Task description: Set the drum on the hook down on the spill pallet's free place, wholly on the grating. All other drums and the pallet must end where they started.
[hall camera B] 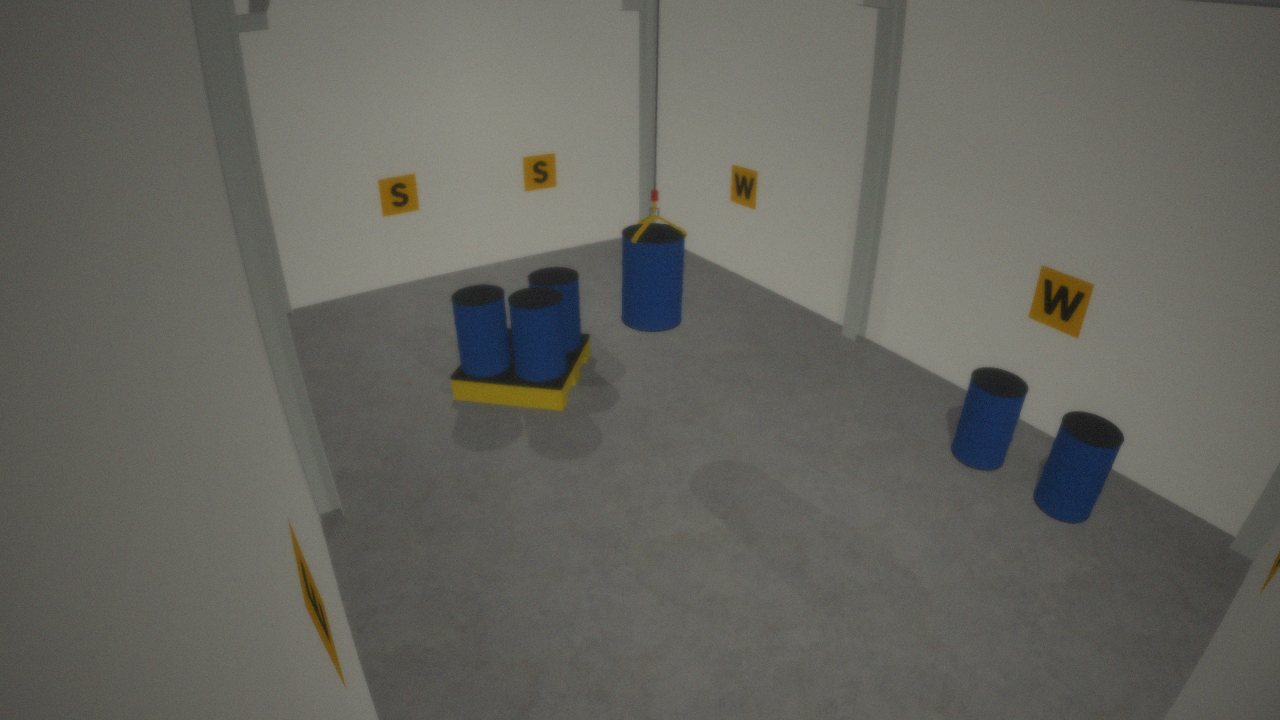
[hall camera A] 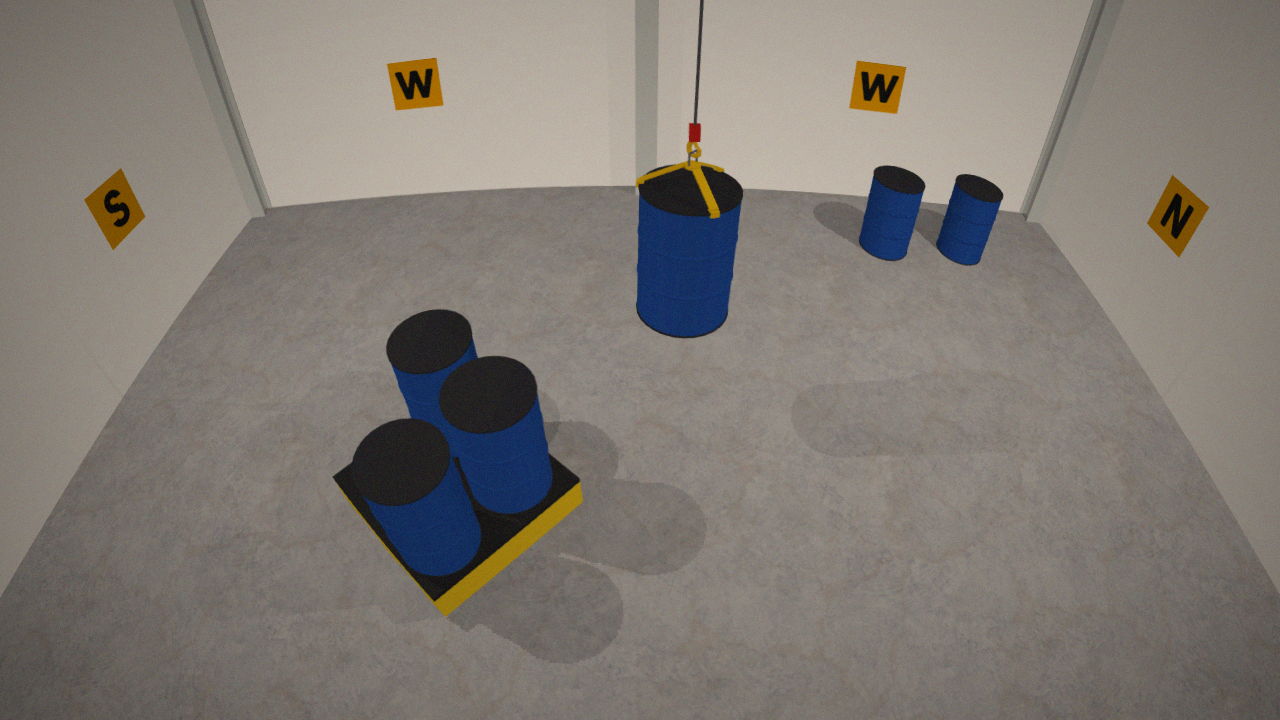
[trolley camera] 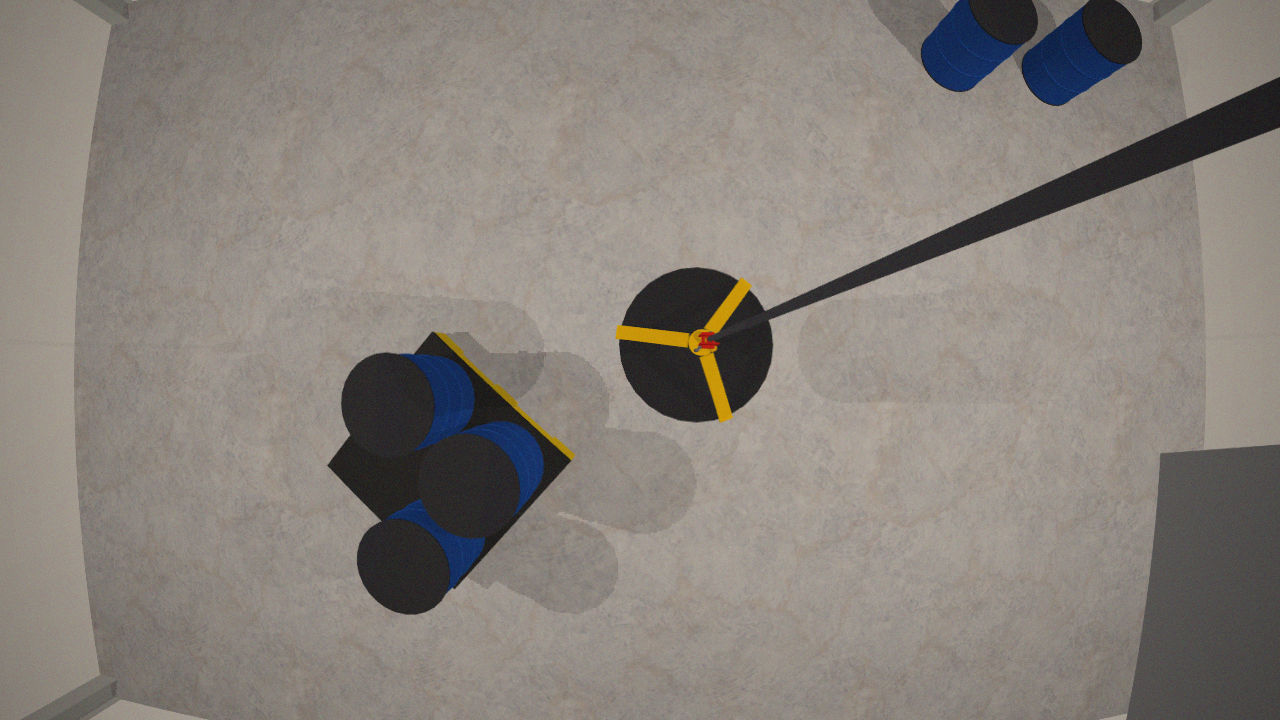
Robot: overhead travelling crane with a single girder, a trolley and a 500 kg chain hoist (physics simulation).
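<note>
My gripper, the hook with a yellow three-armed clamp (hall camera A: pixel 692 164) (hall camera B: pixel 654 217) (trolley camera: pixel 703 341), is shut on a blue drum (hall camera A: pixel 685 268) (hall camera B: pixel 652 282) (trolley camera: pixel 662 376). The drum hangs upright above the floor, its shadow apart from it. The spill pallet (hall camera A: pixel 514 547) (hall camera B: pixel 510 394) (trolley camera: pixel 368 474), yellow with black grating, lies beyond the drum's lower left in the trolley view. Three drums stand on it: one (hall camera A: pixel 496 456) (hall camera B: pixel 538 335) (trolley camera: pixel 469 485), a second (hall camera A: pixel 416 510) (hall camera B: pixel 481 331) (trolley camera: pixel 402 565) and a third (hall camera A: pixel 429 344) (hall camera B: pixel 554 275) (trolley camera: pixel 386 402). Bare grating shows at its left corner there; in hall camera A drums largely hide this place.
Two more blue drums, one (hall camera A: pixel 890 214) (hall camera B: pixel 989 420) (trolley camera: pixel 971 44) and another (hall camera A: pixel 969 219) (hall camera B: pixel 1077 467) (trolley camera: pixel 1074 62), stand on the floor near the W wall, towards the N side. A grey block (trolley camera: pixel 1208 573) fills the lower right of the trolley view. Walls bound the floor.
</note>
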